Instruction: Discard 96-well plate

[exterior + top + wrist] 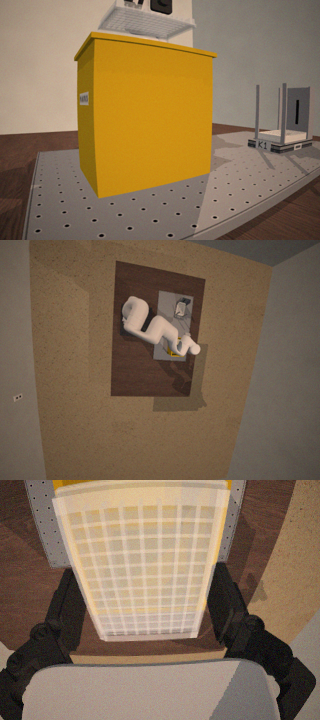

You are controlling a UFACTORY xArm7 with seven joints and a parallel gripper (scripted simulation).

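My hand is 10 mm to the left of the yellow plastics bin W1 and 150 mm above it. Round my hand: 96-well plate (10 mm below); black slot (50 mm ahead, 440 mm to the left, 150 mm below).
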